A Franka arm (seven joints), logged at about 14 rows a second.
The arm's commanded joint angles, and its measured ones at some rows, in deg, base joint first. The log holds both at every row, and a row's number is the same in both.
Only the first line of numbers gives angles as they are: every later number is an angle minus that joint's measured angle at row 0.
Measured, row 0:
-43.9 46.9 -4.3 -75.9 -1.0 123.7 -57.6
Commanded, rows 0 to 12:
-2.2 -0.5 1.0 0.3 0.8 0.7 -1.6
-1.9 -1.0 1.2 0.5 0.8 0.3 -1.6
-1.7 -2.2 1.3 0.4 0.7 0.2 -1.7
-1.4 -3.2 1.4 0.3 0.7 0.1 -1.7
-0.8 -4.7 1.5 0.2 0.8 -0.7 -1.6
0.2 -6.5 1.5 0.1 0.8 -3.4 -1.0
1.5 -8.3 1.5 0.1 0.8 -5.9 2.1
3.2 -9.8 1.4 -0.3 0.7 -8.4 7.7
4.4 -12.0 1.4 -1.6 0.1 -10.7 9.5
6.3 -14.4 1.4 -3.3 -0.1 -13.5 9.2
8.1 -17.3 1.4 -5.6 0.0 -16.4 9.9
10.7 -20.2 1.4 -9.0 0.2 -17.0 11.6
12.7 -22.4 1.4 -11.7 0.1 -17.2 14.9
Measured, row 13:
8.9 -15.5 1.8 -2.9 0.2 -16.9 10.6
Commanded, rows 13 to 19:
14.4 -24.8 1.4 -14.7 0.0 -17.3 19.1
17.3 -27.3 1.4 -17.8 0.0 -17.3 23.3
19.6 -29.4 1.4 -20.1 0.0 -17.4 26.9
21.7 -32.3 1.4 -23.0 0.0 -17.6 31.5
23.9 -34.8 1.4 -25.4 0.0 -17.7 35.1
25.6 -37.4 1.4 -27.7 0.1 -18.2 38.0
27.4 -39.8 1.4 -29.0 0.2 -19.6 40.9
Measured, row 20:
24.6 -32.1 2.1 -22.2 0.2 -18.4 35.7
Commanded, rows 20 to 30:
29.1 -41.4 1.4 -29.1 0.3 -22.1 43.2
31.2 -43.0 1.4 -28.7 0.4 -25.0 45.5
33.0 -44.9 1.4 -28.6 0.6 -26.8 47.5
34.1 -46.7 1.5 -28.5 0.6 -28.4 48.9
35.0 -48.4 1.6 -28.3 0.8 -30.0 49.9
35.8 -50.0 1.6 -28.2 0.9 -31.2 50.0
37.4 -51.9 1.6 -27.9 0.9 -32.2 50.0
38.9 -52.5 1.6 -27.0 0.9 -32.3 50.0
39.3 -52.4 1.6 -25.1 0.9 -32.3 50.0
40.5 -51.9 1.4 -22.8 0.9 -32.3 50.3
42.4 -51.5 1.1 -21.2 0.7 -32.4 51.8
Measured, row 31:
39.4 -52.2 2.2 -24.6 0.3 -31.5 49.6
